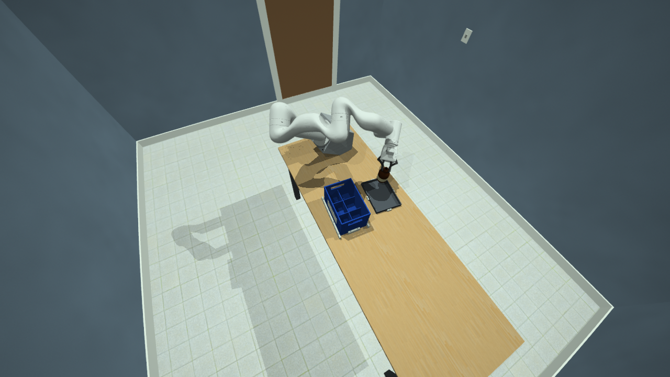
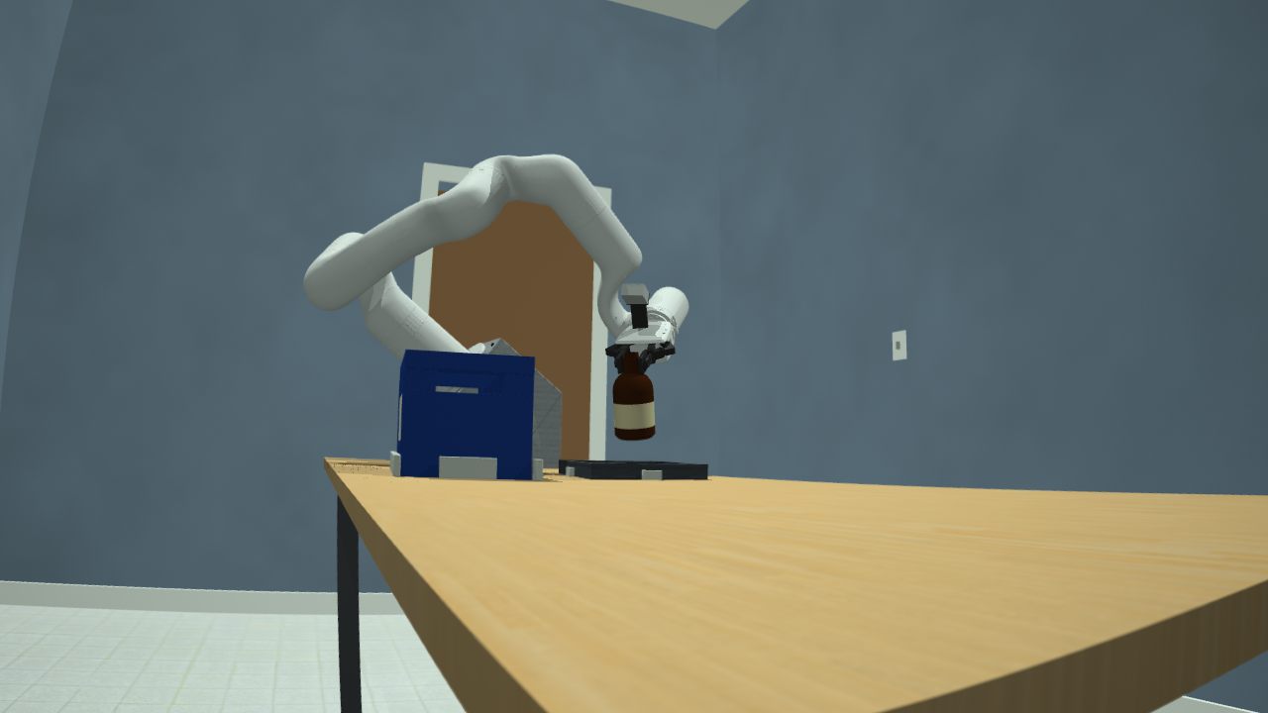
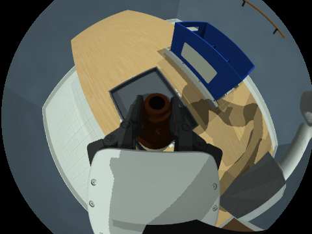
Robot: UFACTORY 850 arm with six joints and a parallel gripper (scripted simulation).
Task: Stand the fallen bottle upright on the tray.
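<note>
Now: hand 60 mm above the bottle and 10 mm past it. Also, from my hand: dark tray (190 mm below, 60 mm ahead, 30 mm to the right); then blue crate (320 mm to the right, 120 mm below, 90 mm ahead).
</note>
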